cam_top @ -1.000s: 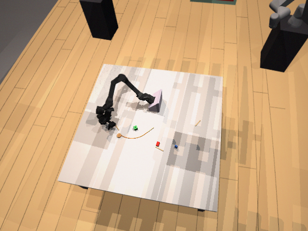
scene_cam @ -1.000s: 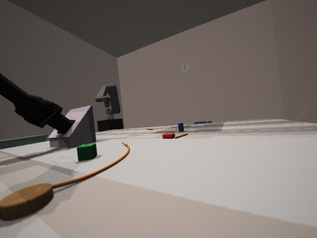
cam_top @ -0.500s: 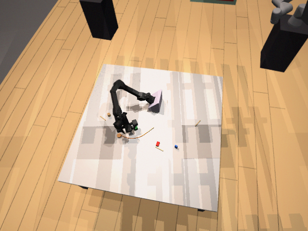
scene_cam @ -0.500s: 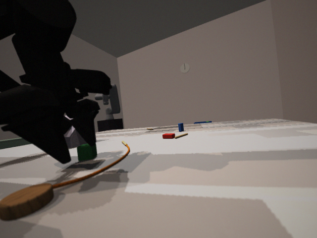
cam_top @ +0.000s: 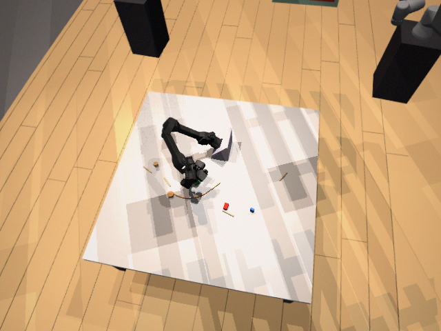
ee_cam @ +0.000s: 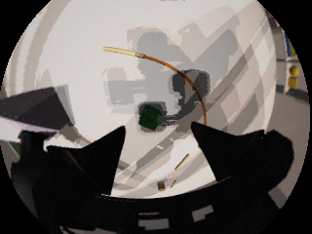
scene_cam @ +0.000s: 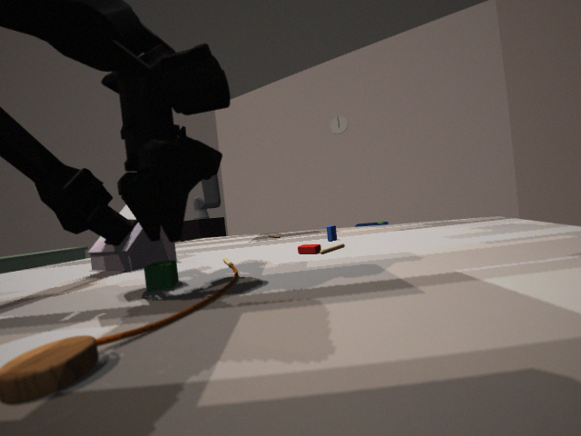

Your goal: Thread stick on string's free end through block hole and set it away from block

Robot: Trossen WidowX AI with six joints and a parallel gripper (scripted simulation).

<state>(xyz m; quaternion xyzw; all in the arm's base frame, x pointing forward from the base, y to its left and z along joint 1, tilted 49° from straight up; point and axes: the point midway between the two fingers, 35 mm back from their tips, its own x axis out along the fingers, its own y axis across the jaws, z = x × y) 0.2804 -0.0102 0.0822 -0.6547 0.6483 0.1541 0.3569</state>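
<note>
My gripper tip is 40 mm above the green block and 10 mm past it. Round my gripper tip: small wooden cylinder 300 mm to the right, 60 mm behind, 40 mm below; round wooden button 130 mm to the right, 110 mm ahead, 50 mm below; red block 220 mm to the left, 90 mm ahead, 50 mm below.
</note>
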